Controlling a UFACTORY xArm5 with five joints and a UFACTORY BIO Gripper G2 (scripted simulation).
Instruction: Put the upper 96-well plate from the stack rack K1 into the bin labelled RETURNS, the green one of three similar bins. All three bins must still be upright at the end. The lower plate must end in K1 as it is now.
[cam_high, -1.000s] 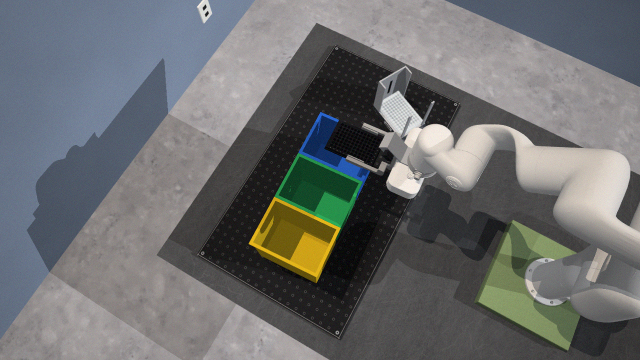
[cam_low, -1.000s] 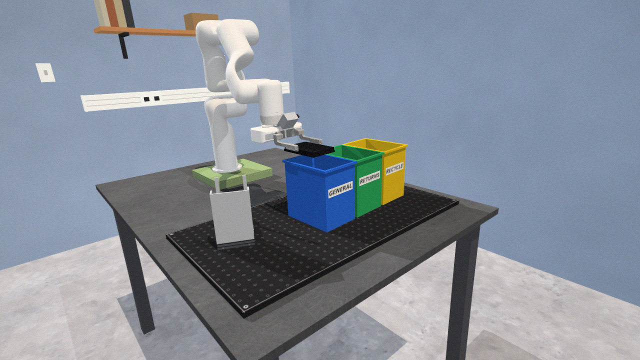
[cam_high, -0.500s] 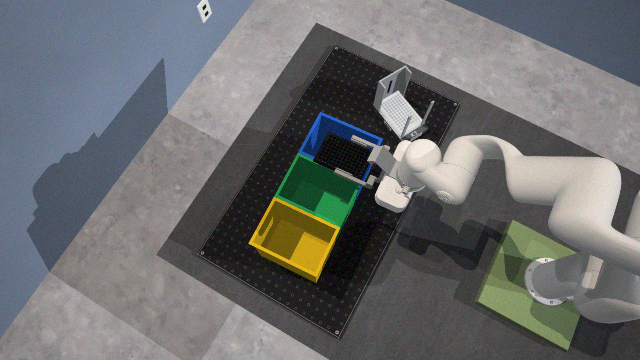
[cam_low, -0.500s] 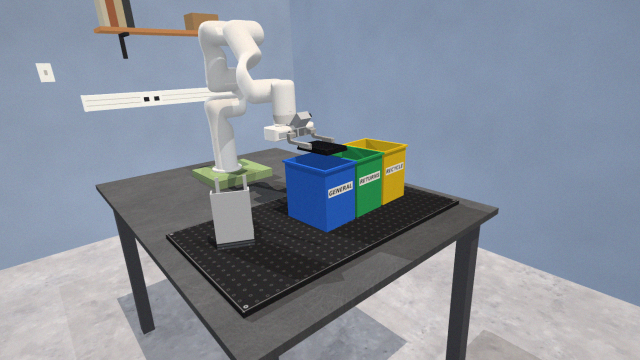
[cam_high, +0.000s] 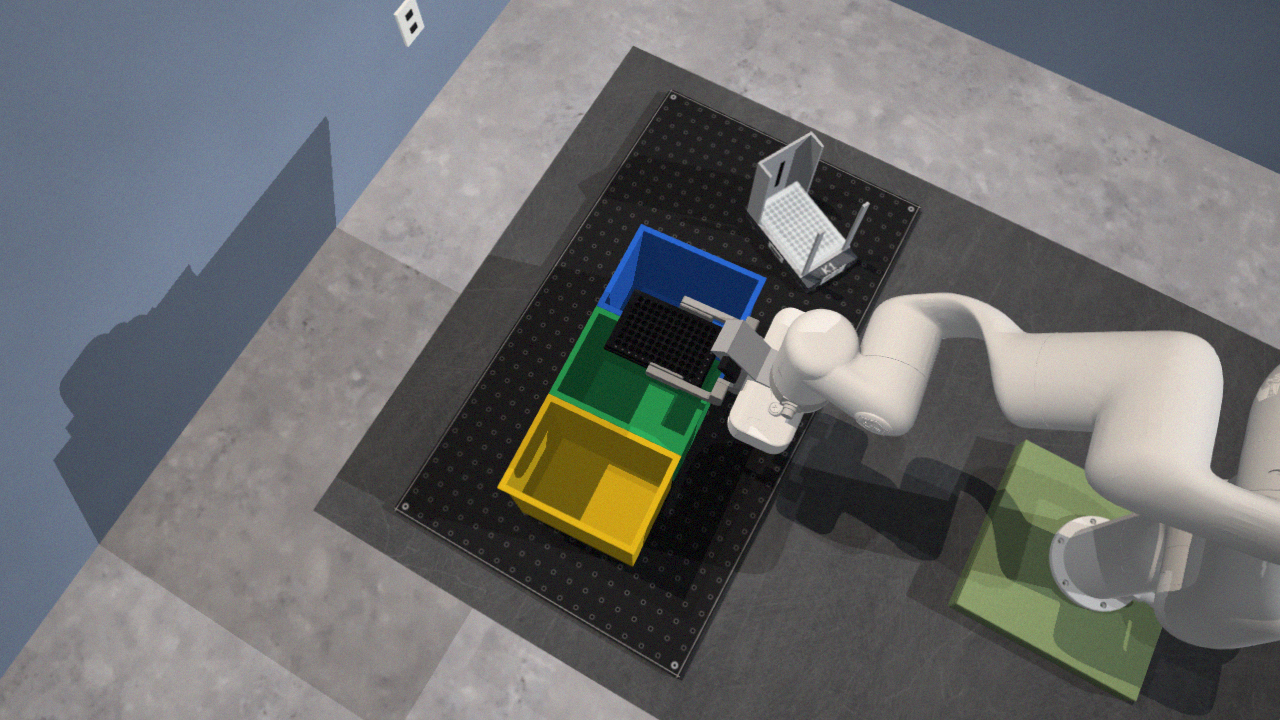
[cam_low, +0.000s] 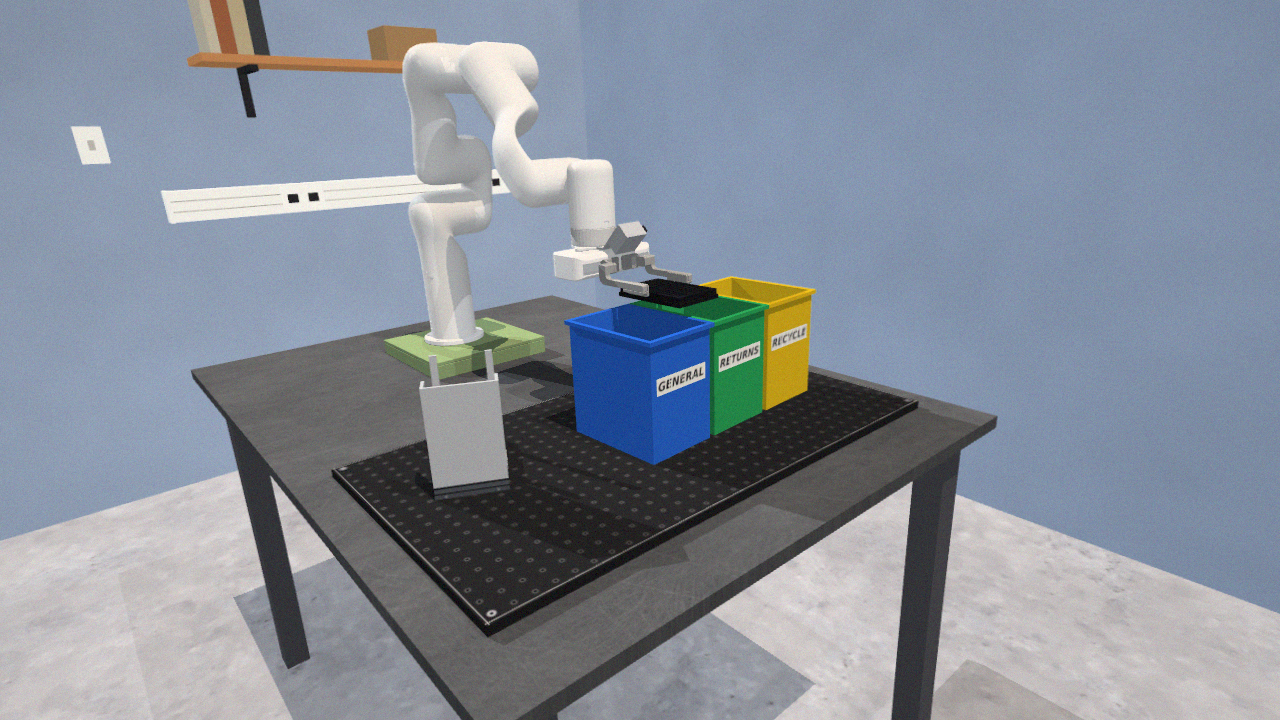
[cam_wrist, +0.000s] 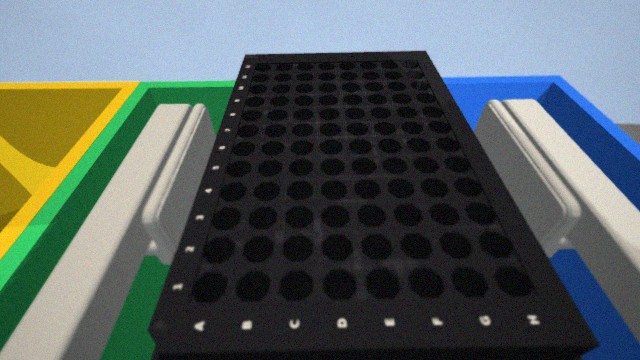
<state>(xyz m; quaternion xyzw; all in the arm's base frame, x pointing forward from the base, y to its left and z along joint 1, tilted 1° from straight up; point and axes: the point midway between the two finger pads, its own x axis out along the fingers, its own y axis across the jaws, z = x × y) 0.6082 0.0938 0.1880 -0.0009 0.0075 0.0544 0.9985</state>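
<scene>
The green returns bin lies 130 mm below my hand, 60 mm to the left of it and 30 mm ahead of it. The rest, counted from my hand: blue general bin: 130 mm below, 70 mm to the right, 40 mm ahead; then yellow recycle bin: 190 mm to the left, 130 mm below, 10 mm ahead; then black 96-well plate: 20 mm ahead, 10 mm below.
</scene>
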